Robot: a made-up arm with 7 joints.
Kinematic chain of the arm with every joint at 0, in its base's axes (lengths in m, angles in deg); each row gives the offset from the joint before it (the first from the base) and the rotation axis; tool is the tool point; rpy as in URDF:
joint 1: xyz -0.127 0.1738 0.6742 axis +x
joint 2: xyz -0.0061 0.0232 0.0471 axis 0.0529 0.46 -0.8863
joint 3: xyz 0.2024 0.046 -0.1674 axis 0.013 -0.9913 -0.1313
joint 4: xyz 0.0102 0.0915 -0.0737 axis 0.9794 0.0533 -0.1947
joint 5: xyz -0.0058 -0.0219 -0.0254 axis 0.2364 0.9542 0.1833
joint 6: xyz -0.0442 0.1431 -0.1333 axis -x
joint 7: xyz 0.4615 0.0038 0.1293 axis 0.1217 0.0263 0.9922
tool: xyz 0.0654 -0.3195 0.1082 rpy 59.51 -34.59 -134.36
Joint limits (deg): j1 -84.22..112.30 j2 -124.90..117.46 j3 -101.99..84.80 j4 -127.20..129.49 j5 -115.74..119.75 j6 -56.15..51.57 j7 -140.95..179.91
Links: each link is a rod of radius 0.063 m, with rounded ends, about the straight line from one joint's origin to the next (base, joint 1, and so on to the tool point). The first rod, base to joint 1, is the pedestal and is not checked.
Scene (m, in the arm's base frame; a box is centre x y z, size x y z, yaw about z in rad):
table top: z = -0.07
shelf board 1: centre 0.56 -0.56 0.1 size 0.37 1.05 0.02 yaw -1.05
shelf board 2: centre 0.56 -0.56 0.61 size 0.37 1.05 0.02 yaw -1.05
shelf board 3: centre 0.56 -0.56 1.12 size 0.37 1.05 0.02 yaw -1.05
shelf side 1: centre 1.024 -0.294 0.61 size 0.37 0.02 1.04 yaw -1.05
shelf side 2: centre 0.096 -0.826 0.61 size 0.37 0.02 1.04 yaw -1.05
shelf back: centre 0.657 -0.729 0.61 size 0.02 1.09 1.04 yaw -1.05
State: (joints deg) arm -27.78 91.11 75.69 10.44 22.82 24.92 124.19
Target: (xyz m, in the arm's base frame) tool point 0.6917 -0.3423 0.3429
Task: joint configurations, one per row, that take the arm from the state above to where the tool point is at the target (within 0.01 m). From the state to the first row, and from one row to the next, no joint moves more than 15 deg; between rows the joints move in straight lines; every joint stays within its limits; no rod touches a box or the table.
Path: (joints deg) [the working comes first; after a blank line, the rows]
Joints at the target: -14.60 74.00 62.24 8.56 39.44 35.92 128.59
Straight joint move there: touches shelf board 2.

1: -30.21 95.17 76.90 19.69 24.81 24.28 138.12
2: -32.63 99.23 78.12 28.94 26.80 23.64 152.05
3: -35.06 103.29 79.33 38.19 28.79 23.00 165.98
4: -37.48 107.35 80.55 47.44 30.78 22.36 179.91
5: -24.22 100.92 74.67 38.94 34.18 21.26 175.28
6: -10.95 94.49 68.80 30.44 37.57 20.16 170.65
7: 2.31 88.05 62.92 21.94 40.97 19.06 166.02
8: -3.33 83.37 62.70 17.48 40.46 24.68 153.55
9: -8.96 78.69 62.47 13.02 39.95 30.30 141.07
10: -14.60 74.00 62.24 8.56 39.44 35.92 128.59

